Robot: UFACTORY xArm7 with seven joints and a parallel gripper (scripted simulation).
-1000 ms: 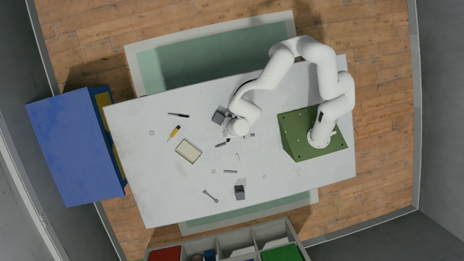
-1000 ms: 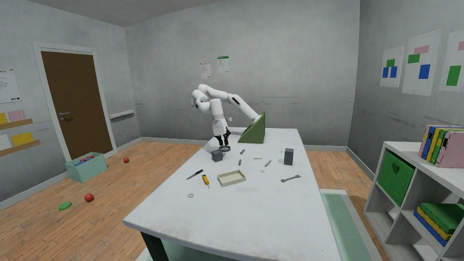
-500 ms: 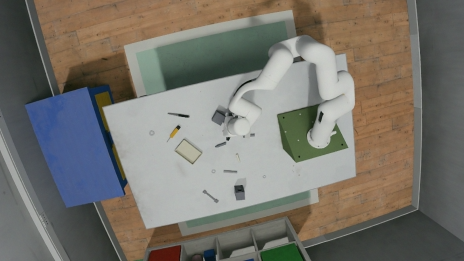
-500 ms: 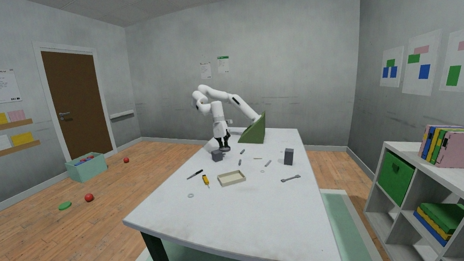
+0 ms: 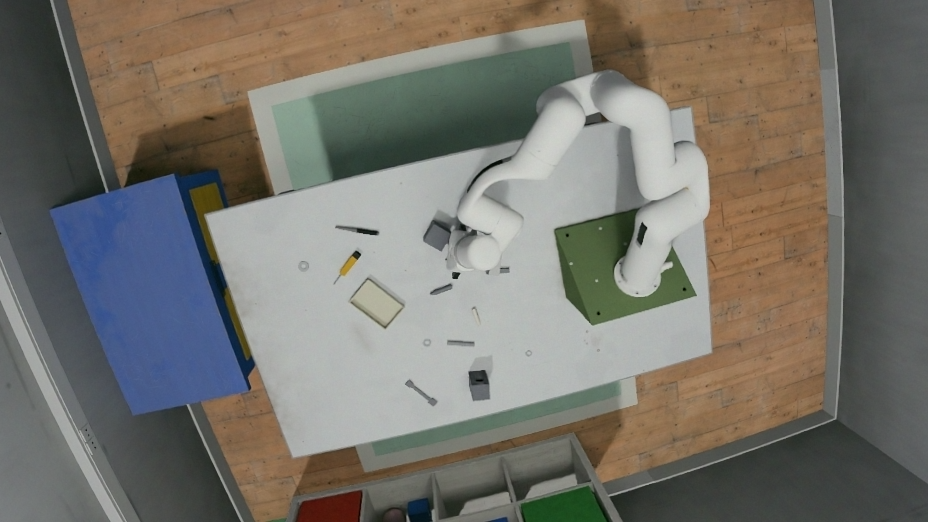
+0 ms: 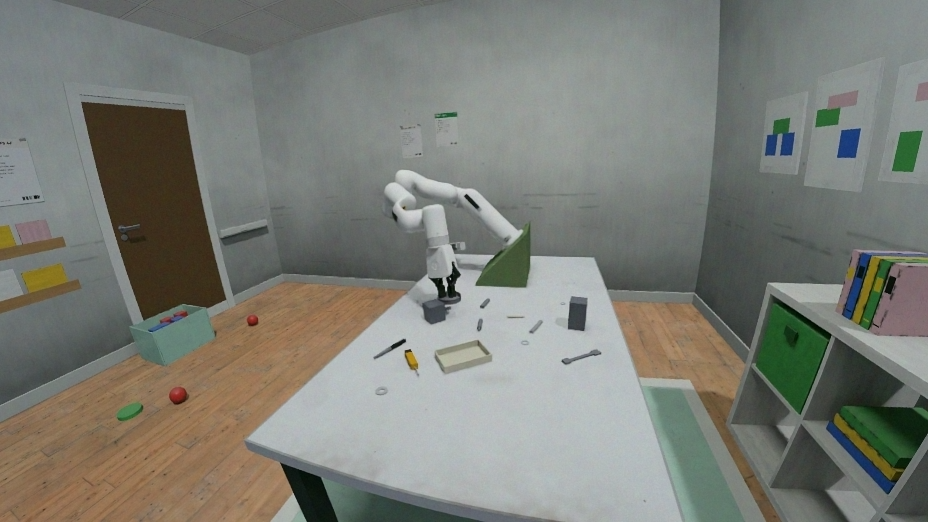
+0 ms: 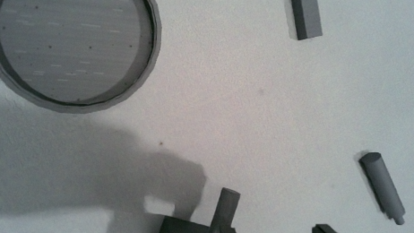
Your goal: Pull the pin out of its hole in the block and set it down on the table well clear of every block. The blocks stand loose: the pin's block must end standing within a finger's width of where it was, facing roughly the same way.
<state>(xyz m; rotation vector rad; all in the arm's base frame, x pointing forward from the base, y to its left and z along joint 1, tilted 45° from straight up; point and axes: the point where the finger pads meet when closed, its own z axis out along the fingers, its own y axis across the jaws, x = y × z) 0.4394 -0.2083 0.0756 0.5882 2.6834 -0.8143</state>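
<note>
Right now my hand is 1 cm to the left of the light grey pin and 6 cm above it. Also, from my hand: cream peg 1 cm behind, 24 cm to the left, 8 cm below; grey bar 10 cm behind, 11 cm to the left, 8 cm below; round dish 14 cm behind, 3 cm to the right, 8 cm below.
</note>
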